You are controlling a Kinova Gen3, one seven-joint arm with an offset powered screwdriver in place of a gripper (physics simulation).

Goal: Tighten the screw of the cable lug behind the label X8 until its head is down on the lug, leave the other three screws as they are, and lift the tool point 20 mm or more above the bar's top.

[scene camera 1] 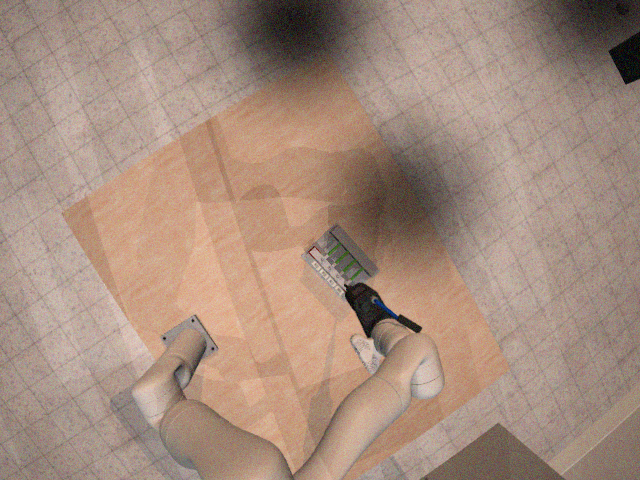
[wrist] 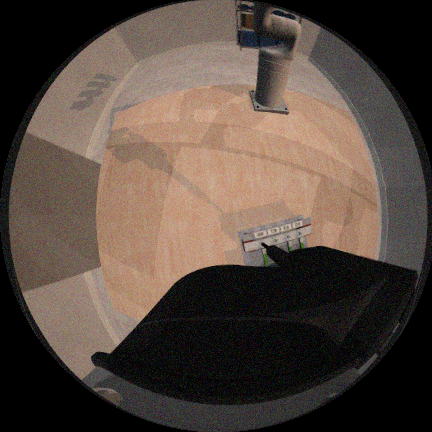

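Seen in the pictures: hand, its tool point: (scene camera 1: 345, 285) (wrist: 261, 243); arm's base, origin of its link: (scene camera 1: 190, 344) (wrist: 267, 99).
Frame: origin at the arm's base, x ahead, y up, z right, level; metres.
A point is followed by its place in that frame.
The metal bar (scene camera 1: 317, 255) {x 0.441, y 0.031, z -0.052 m} (wrist: 250, 245) {x 0.475, y 0.031, z 0.085 m} lies on a grey block, with a row of pale labels (scene camera 1: 323, 272) {x 0.433, y 0.031, z -0.001 m} (wrist: 273, 231) {x 0.442, y 0.031, z 0.033 m} along one side and green cables (scene camera 1: 333, 250) {x 0.486, y 0.038, z -0.043 m} (wrist: 266, 259) {x 0.505, y 0.038, z 0.048 m} on the other. The label writing is too blurred to read, so I cannot tell which is X8. Three screws show as small dark dots, one of them the middle screw (wrist: 288, 236) {x 0.454, y 0.036, z -0.003 m}. My screwdriver (scene camera 1: 346, 286) {x 0.467, y 0.069, z 0.057 m} (wrist: 263, 244) {x 0.468, y 0.052, z 0.062 m} has its tip at the end lug, behind the leftmost label in the wrist view. The tip hides that screw; contact and head height cannot be told. The tool has no fingers.
The grey block (scene camera 1: 353, 249) {x 0.537, y 0.037, z -0.018 m} carries the cables' far ends. A second arm's base plate (scene camera 1: 209, 345) {x 0.045, y 0.000, z 0.030 m} (wrist: 270, 108) {x 0.051, y 0.000, z -0.002 m} is bolted to the wooden table top (scene camera 1: 170, 248) {x 0.084, y -0.012, z -0.267 m} (wrist: 200, 185) {x 0.330, y -0.012, z 0.211 m}. A white patterned object (scene camera 1: 364, 351) lies partly under my forearm. A shelf stands behind the second arm.
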